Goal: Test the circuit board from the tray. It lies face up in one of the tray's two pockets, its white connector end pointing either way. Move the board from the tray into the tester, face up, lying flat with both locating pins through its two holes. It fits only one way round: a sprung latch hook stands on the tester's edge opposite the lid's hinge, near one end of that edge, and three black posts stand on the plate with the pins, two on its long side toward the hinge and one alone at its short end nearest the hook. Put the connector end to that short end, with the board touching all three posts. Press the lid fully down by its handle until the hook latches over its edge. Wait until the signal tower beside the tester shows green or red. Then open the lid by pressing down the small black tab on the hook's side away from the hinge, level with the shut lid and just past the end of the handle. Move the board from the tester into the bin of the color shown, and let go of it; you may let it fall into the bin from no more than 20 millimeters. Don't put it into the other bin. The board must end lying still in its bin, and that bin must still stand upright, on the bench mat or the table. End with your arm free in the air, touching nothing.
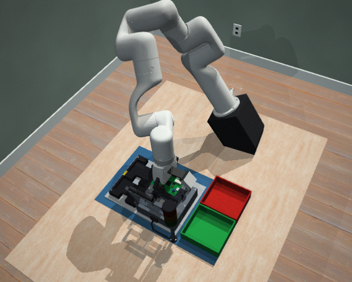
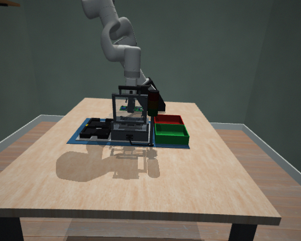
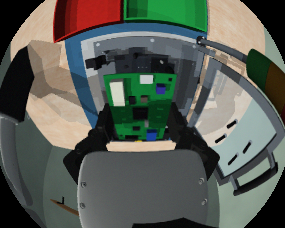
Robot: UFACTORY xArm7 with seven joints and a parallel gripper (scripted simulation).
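Now: the green circuit board right at my hand. Also, from my hand: clear lid: 130 mm ahead, 20 mm to the right, 50 mm above; then tester plate: 10 mm ahead, 10 mm to the left, 60 mm below; then green bin: 80 mm ahead, 190 mm to the left, 120 mm below.
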